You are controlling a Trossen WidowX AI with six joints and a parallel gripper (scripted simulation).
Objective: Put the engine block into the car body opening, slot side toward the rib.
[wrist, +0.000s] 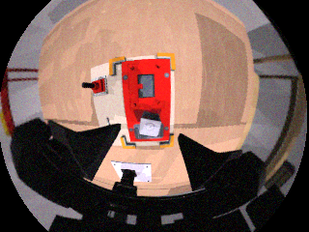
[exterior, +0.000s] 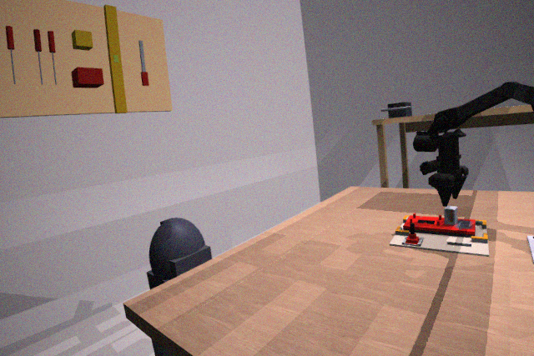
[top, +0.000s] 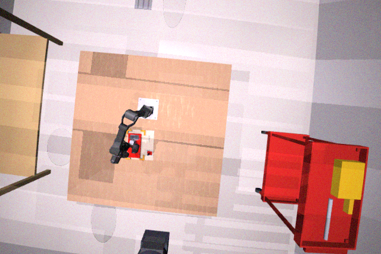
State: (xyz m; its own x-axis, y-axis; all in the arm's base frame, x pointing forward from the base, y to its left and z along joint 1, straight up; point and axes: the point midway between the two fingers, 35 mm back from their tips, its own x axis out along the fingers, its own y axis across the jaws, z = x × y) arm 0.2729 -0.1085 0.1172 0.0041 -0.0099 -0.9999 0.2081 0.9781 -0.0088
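Right now the engine block is 10 mm behind my gripper tip and 40 mm below it.
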